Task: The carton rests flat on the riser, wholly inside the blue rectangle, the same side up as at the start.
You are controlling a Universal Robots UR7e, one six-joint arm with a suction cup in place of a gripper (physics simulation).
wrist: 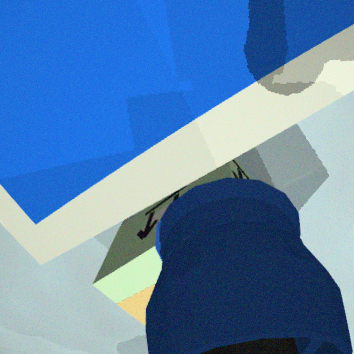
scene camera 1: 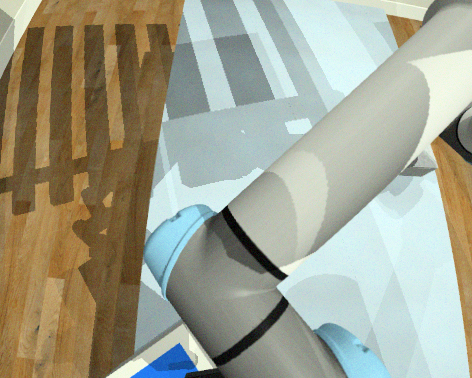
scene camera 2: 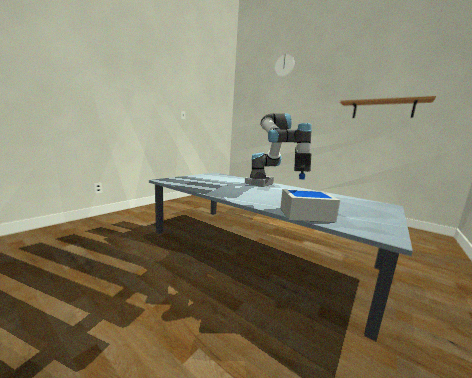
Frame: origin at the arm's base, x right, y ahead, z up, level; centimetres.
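Seen in the pictures: hand, its tool point: [wrist: 228, 242] [scene camera 2: 301, 179]; arm's base, origin of its link: [scene camera 2: 257, 177].
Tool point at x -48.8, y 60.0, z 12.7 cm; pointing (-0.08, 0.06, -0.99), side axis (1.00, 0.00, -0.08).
Pixels of each thing's top centre, then the offset from my tool point to it. Level surfaces: height alone.
- carton, centre of its top: [wrist: 196, 288] dy -12.8, dx -2.3, dz -10.0 cm
- cream riser, centre of its top: [scene camera 2: 309, 194] dy +7.4, dx -5.9, dz -6.6 cm
- blue rectangle, centre of its top: [scene camera 2: 309, 194] dy +7.4, dx -5.9, dz -6.6 cm
- pale blue table, height of its surface: dz -18.7 cm
The carton [wrist: 135, 275] shows in part in the wrist view, beside the riser, with a light green top, an orange band and darker sides with black arrow marks. The suction cup and the riser's edge hide much of it. It does not show in either scene view. The cream riser [scene camera 1: 182, 332] [scene camera 2: 310, 207] [wrist: 165, 165] bears the blue rectangle [scene camera 1: 167, 362] [scene camera 2: 312, 194] [wrist: 90, 75]. My gripper, a dark blue suction cup [scene camera 2: 302, 176] [wrist: 230, 200], points down, open and holding nothing. It hangs above riser height and overlaps the carton in the wrist view.
The riser stands on the pale blue table [scene camera 1: 400, 280] [scene camera 2: 370, 215], near its long edge. My arm [scene camera 1: 300, 200] crosses scene view 1 and covers part of the riser. The robot base [scene camera 2: 259, 181] stands farther back. A wooden wall shelf [scene camera 2: 387, 101] is on the wall.
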